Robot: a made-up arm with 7 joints. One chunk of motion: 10 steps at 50 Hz.
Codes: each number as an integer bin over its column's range. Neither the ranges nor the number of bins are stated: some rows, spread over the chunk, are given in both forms.
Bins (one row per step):
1: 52 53 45 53 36 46
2: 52 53 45 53 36 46
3: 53 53 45 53 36 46
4: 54 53 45 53 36 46
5: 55 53 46 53 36 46
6: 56 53 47 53 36 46
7: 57 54 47 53 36 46
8: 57 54 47 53 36 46
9: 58 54 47 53 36 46
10: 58 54 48 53 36 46
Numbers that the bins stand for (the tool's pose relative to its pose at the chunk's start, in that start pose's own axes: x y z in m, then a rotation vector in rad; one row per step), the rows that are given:
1: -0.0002 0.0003 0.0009 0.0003 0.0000 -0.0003
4: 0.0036 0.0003 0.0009 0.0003 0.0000 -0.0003
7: 0.0094 0.0018 0.0049 0.0003 0.0000 -0.0003
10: 0.0113 0.0018 0.0070 0.0003 0.0000 -0.0003
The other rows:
2: -0.0002 0.0003 0.0009 0.0003 0.0000 -0.0003
3: 0.0017 0.0003 0.0009 0.0003 0.0000 -0.0003
5: 0.0056 0.0003 0.0029 0.0003 0.0000 -0.0003
6: 0.0075 0.0003 0.0049 0.0003 0.0000 -0.0003
8: 0.0094 0.0018 0.0049 0.0003 0.0000 -0.0003
9: 0.0113 0.0018 0.0049 0.0003 0.0000 -0.0003

